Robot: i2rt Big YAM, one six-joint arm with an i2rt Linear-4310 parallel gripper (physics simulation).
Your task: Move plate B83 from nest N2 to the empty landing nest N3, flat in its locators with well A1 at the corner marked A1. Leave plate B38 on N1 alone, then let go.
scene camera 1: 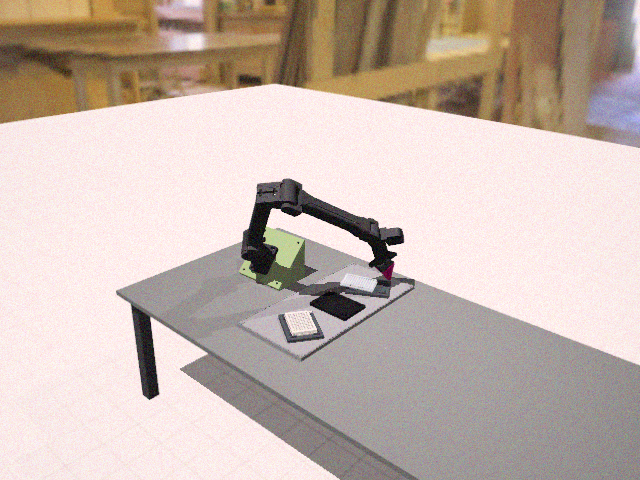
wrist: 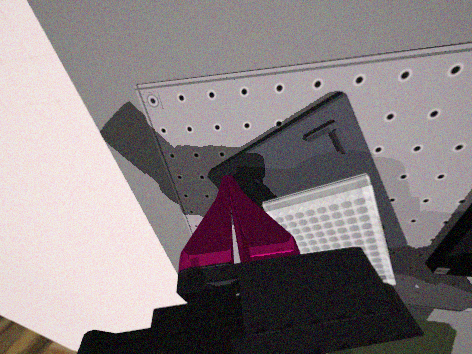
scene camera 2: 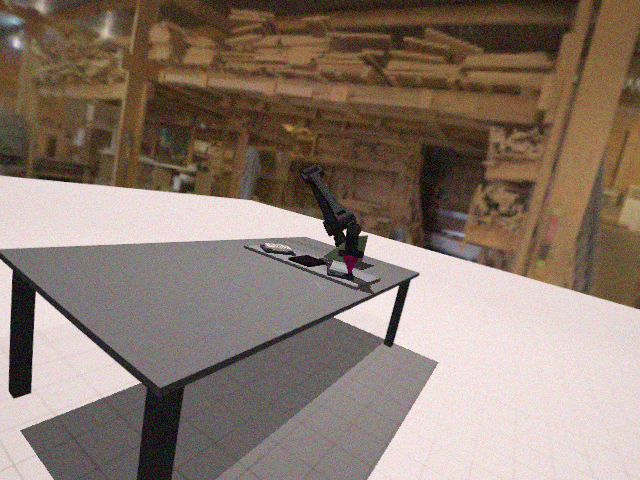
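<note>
My gripper (scene camera 1: 387, 280) (scene camera 2: 350, 273) (wrist: 227, 180) is shut with its magenta fingertips together, nothing between them. It is beside one corner of the dark grey nest (scene camera 1: 382, 293) (wrist: 300, 150). A white well plate (scene camera 1: 358, 282) (scene camera 2: 338, 267) (wrist: 330, 220) lies on that nest, shifted away from its L-shaped locator (wrist: 320, 129); whether it lies flat is unclear. My fingers and gripper body hide part of it. A black nest (scene camera 1: 337, 305) (scene camera 2: 307, 260) (wrist: 455, 250) bears no visible plate. A cream well plate (scene camera 1: 300, 322) (scene camera 2: 277, 247) sits on another grey nest (scene camera 1: 305, 339). Plate and nest labels are unreadable.
The nests stand on a light board (scene camera 1: 268, 322) (wrist: 420, 95) with rows of holes, on the grey table (scene camera 1: 491, 361) (scene camera 2: 155, 299). A green angled block (scene camera 1: 289, 253) stands behind, by the arm's base. The table's edge passes close to my fingers in the wrist view.
</note>
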